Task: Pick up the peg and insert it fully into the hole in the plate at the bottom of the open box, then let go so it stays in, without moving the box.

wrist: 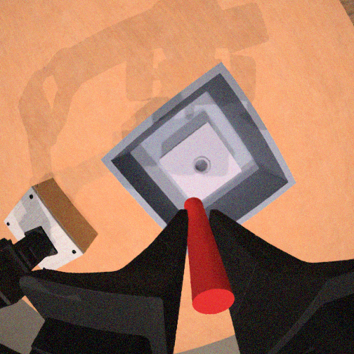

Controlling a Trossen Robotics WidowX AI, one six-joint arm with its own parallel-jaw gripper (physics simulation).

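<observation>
A red round peg [204, 255] is held between the two black fingers of my gripper [197, 215], which is shut on it. Its near end faces the camera and its far end points toward the box. The open grey box [270, 131] stands on the table past the fingertips, turned like a diamond in the view. A pale square plate [187, 175] lies at its bottom, with a small round hole [202, 165] near the plate's middle. The peg's far end shows over the near corner of the plate, apart from the hole in the view. The near corner of the box is hidden by the fingers.
A brown and white block [67, 217] with black dots and a black fitting stands at the left, beside the left finger. The orange table top [300, 75] surrounds the box, with shadows of the arm across it. Grey surface shows at the bottom edge.
</observation>
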